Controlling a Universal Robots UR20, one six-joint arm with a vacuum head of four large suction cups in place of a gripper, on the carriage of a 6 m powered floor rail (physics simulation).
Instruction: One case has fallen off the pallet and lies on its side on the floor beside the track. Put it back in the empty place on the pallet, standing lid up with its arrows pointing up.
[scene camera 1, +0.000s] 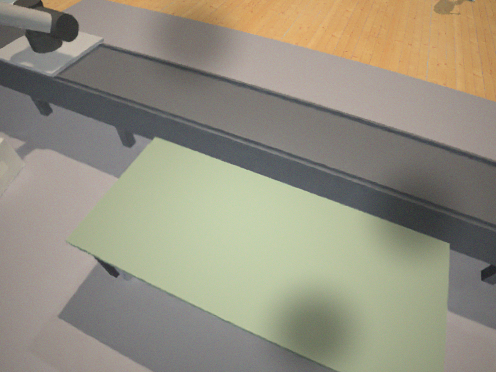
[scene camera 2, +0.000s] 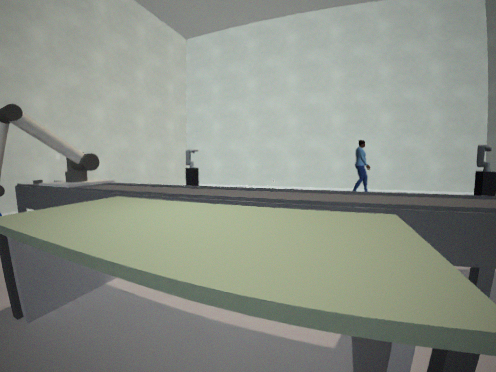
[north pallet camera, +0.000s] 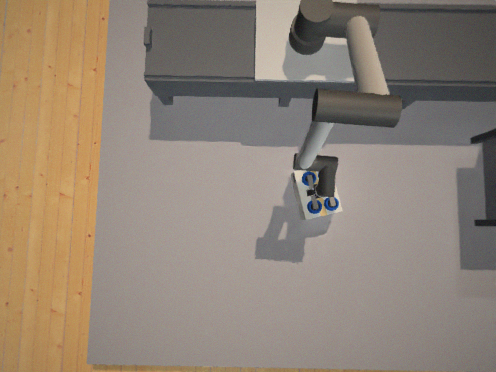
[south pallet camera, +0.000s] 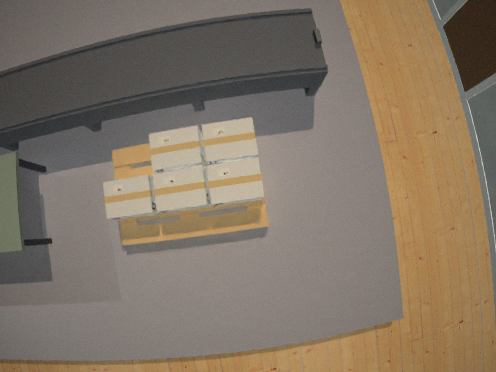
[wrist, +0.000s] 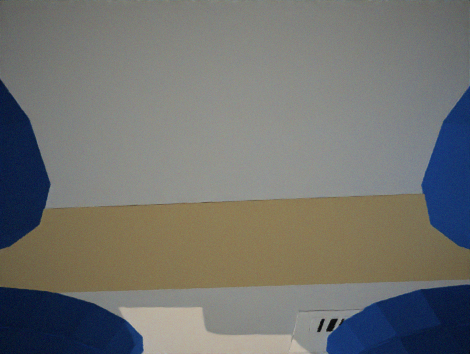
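Pixels of known places: hand, tool point: (wrist: 235, 231); arm's base, link origin: (scene camera 1: 47, 45) (scene camera 2: 76, 181) (north pallet camera: 306, 38).
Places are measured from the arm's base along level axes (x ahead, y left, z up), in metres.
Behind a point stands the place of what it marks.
The fallen case (north pallet camera: 304, 197) @(x 1.081, y 0.034, z -0.278 m) (wrist: 235, 100) @(x 1.047, y 0.079, z -0.276 m) lies on the floor beside the track. The wrist view shows its face with a tan tape band and part of a barcode label; no arrows show. Part of it also shows at the left edge in scene camera 1 (scene camera 1: 7, 162) @(x 0.924, y 0.254, z -0.421 m). My suction head (north pallet camera: 319, 192) @(x 1.033, y 0.146, z -0.295 m) (wrist: 234, 245) @(x 1.033, y 0.146, z -0.295 m) is over the case, its blue cups at or very close to the face. One cup is hidden in the north view; contact and suction cannot be told. The pallet (south pallet camera: 195, 234) @(x 1.333, y 4.607, z -0.427 m) holds several lid-up cases (south pallet camera: 180, 189) @(x 1.005, y 4.591, z -0.135 m). Its empty place is the back-left corner, by the track.
The track (scene camera 1: 280, 115) (north pallet camera: 200, 45) (south pallet camera: 165, 55) runs behind the case and pallet. A green table (scene camera 1: 260, 215) @(x 0.755, y 2.256, z -0.040 m) (scene camera 2: 240, 240) @(x 1.026, y 2.669, z -0.040 m) (south pallet camera: 9, 205) @(x 0.931, y 3.140, z -0.040 m) stands between them, beside the track. A person (scene camera 2: 361, 162) is beyond the track, as are two black pedestals (scene camera 2: 192, 176) (scene camera 2: 485, 183) bearing small grey devices.
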